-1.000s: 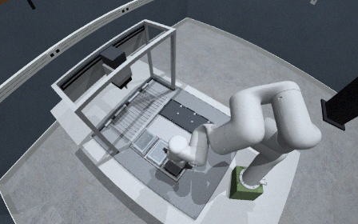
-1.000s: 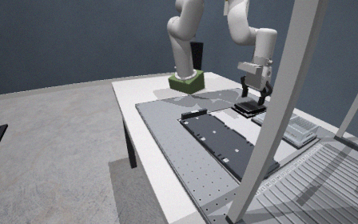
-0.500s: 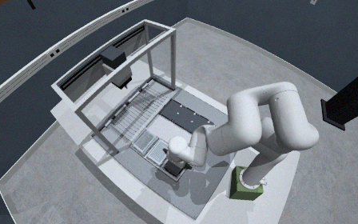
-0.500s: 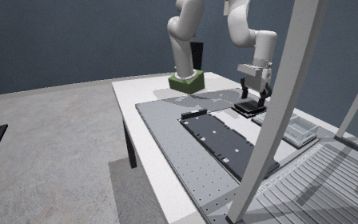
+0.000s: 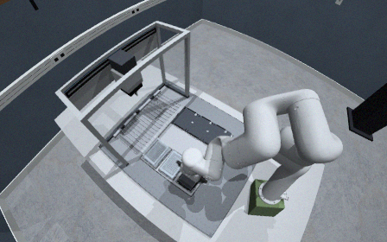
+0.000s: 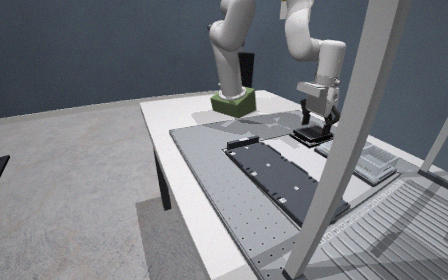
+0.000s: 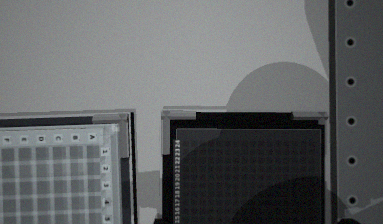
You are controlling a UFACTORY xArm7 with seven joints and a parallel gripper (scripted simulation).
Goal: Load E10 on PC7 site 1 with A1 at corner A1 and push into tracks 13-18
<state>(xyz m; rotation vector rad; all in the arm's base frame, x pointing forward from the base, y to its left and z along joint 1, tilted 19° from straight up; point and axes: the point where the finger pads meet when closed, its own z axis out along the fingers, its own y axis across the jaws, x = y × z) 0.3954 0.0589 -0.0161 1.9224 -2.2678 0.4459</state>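
My hand is 40 mm above the nest S1. Also, from my hand: frame post: 450 mm to the right, 250 mm ahead, 200 mm above; plate carrier PC7: 280 mm to the right, 80 mm ahead, 30 mm below.
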